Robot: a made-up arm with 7 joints. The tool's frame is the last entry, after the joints. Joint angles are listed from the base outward.
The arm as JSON. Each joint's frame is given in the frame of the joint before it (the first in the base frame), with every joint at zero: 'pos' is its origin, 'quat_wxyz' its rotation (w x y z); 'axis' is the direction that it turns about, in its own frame. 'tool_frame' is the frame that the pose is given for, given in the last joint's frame.
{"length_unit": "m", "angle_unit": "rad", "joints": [
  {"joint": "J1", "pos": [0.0, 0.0, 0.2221], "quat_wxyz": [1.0, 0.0, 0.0, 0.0], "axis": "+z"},
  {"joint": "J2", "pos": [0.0, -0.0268, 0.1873], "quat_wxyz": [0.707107, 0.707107, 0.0, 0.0], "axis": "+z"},
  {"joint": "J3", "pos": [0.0, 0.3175, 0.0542], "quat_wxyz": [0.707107, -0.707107, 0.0, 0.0], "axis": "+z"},
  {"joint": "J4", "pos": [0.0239, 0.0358, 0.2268], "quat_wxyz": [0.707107, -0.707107, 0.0, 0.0], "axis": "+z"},
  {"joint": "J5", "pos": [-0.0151, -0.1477, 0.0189], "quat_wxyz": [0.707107, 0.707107, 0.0, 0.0], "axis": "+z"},
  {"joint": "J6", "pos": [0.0, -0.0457, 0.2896], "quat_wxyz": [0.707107, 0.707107, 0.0, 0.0], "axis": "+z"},
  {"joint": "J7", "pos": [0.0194, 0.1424, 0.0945], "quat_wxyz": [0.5, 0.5, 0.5, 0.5], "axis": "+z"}
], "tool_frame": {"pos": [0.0, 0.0, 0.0], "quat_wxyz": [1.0, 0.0, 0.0, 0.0]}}
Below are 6 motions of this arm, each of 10 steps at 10 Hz.
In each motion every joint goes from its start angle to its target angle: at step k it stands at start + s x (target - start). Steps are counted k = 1, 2, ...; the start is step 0. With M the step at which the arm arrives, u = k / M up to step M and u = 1 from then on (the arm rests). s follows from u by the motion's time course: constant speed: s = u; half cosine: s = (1 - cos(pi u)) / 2; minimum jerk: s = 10 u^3 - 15 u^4 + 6 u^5.
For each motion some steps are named. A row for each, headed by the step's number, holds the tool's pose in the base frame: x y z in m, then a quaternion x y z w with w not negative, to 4 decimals.
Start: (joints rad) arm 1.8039 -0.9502 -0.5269 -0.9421 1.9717 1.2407 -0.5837
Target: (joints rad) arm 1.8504 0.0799 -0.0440 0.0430 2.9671 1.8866 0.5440
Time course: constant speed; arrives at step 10
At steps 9, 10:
9: -0.1058 0.1741 1.3784 -0.0519 0.0964 0.8119 0.5735
10: -0.1090 0.0944 1.3712 -0.0681 0.1220 0.8774 0.4590

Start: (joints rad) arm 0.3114 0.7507 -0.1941 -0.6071 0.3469 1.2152 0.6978
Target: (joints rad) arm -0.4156 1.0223 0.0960 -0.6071 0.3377 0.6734 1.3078
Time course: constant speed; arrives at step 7
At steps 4, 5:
4: -0.9724 -0.0818 0.7306 0.2613 -0.3412 -0.7722 0.4679
5: -0.9940 0.0119 0.7045 0.2061 -0.3648 -0.7761 0.4712

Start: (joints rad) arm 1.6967 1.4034 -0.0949 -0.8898 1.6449 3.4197 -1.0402
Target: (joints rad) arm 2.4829 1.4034 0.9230 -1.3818 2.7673 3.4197 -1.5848
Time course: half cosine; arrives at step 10
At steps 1, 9, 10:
1: 0.1034 -0.8263 0.4232 0.2920 0.5656 0.5267 0.5634
9: 0.6235 -0.2893 0.2051 0.3846 -0.0498 0.6992 0.6006
10: 0.6285 -0.2662 0.2044 0.3991 -0.0576 0.6986 0.5910

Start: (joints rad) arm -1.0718 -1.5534 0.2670 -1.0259 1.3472 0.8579 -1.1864
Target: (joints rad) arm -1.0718 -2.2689 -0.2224 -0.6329 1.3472 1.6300 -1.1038
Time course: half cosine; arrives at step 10
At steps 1, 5, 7, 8, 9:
1: 0.2213 -0.9220 0.7642 0.3755 -0.0165 0.8820 0.2841
5: 0.3080 -0.9604 0.3563 0.5075 -0.2196 0.7873 0.2728
7: 0.3020 -0.9024 0.1016 0.5796 -0.3181 0.6928 0.2880
8: 0.2884 -0.8655 0.0120 0.6046 -0.3473 0.6522 0.2975
9: 0.2767 -0.8377 -0.0428 0.6201 -0.3634 0.6250 0.3046

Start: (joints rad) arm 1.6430 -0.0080 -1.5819 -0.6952 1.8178 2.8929 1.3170
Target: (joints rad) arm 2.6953 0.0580 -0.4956 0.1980 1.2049 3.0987 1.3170
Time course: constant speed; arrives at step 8
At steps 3, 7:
3: 0.0918 0.0595 1.2794 0.6124 0.2234 0.3416 0.6770
7: 0.0347 0.1996 1.2446 0.3849 0.5702 0.4510 0.5686

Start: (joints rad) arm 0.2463 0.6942 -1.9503 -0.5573 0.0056 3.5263 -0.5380
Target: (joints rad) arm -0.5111 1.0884 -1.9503 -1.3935 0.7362 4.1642 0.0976
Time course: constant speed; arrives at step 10
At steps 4, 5, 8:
4: -0.6018 0.1241 0.9476 -0.6958 0.6448 -0.2057 0.2404
5: -0.5986 0.1822 0.9354 -0.6512 0.7032 -0.2280 0.1718
8: -0.5364 0.3566 0.9019 0.4670 -0.8407 0.2720 0.0351

